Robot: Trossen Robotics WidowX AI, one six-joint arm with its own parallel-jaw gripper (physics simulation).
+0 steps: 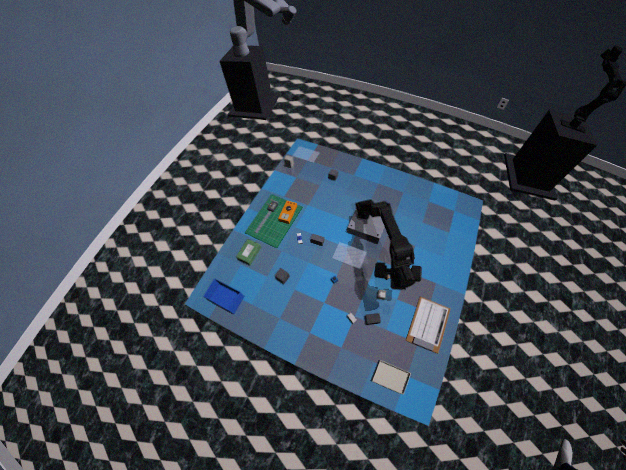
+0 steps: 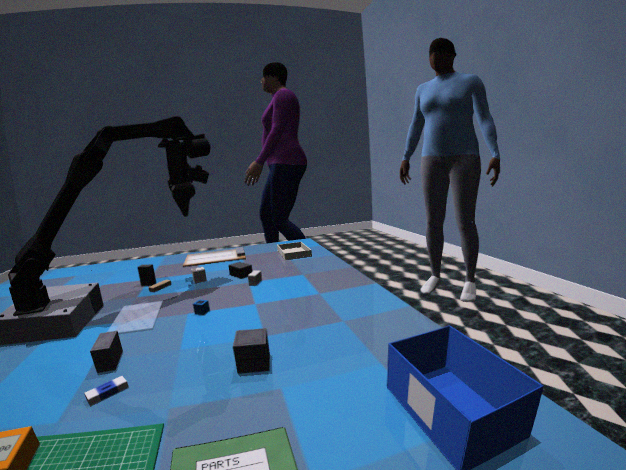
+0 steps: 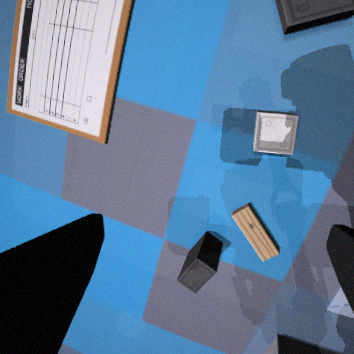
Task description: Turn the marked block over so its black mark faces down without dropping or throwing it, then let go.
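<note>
A small blue block with a dark patch on top sits mid-table; whether it is the marked block I cannot tell. A light grey block shows faint outlines on top. A wooden block with a small dark spot lies flat near an upright dark block. My gripper is open and empty, pointing down high above these blocks. No clear black mark is readable on the grey block.
A dark block and a small white block lie beyond the grey block. A clipboard, a cream tray and a blue bin are farther out. Two people stand beyond the table.
</note>
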